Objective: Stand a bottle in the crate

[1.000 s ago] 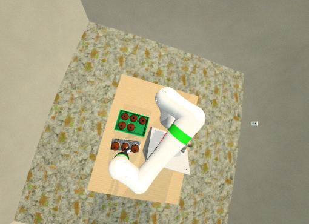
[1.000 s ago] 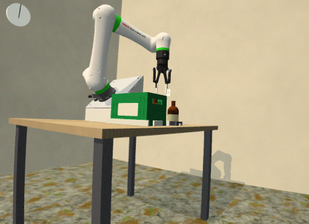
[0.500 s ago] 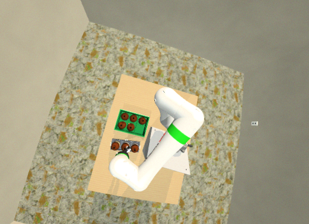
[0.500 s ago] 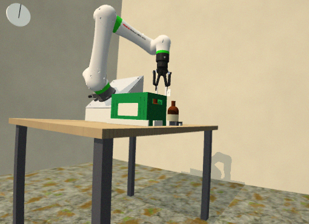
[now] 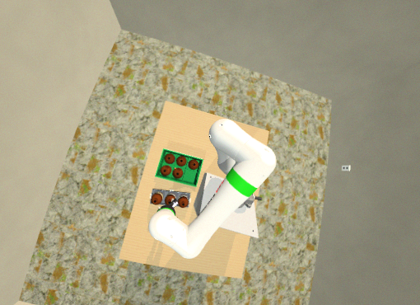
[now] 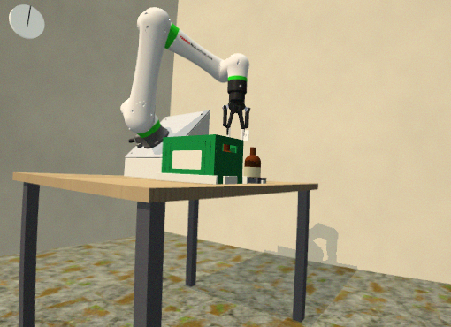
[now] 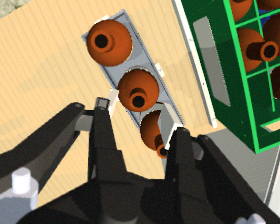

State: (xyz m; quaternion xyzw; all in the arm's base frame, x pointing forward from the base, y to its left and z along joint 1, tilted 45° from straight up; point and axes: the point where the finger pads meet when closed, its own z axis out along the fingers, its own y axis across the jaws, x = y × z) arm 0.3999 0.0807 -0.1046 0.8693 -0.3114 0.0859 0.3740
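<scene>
My hand is 13 cm above the brown bottle. Also, from my hand: grey tray (20 cm below); then green crate (23 cm to the right, 13 cm below).
</scene>
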